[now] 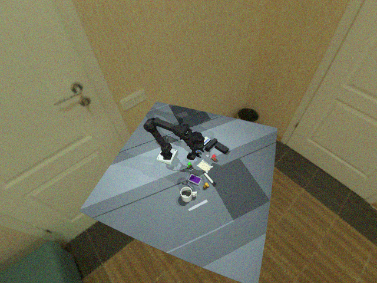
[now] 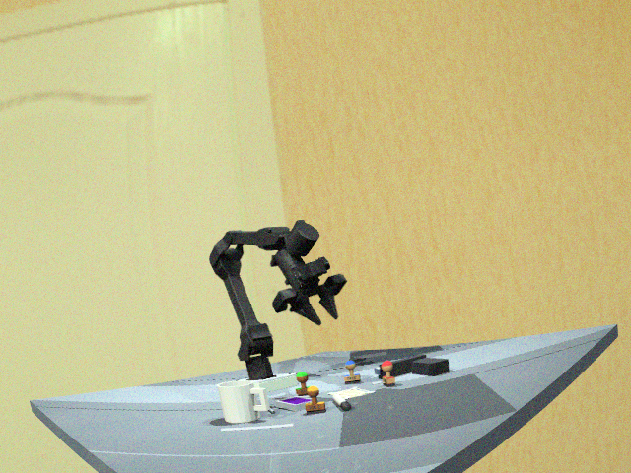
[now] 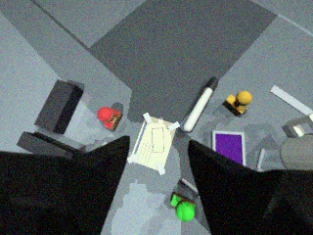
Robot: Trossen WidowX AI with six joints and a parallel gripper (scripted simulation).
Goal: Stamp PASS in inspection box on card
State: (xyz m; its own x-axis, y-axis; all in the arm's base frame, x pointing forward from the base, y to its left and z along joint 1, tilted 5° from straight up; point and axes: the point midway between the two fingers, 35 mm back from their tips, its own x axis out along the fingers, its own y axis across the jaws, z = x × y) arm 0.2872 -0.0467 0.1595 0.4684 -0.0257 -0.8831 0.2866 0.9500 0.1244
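My gripper tip is 170 mm above the green-knobbed stamp, 100 mm past it and 10 mm to the left of it. The rest, counted from my gripper tip: white card: 190 mm below, 20 mm to the left, 20 mm ahead; then purple ink pad: 180 mm below, 120 mm to the right, 40 mm behind; then red-knobbed stamp: 170 mm below, 90 mm to the left, 90 mm ahead.
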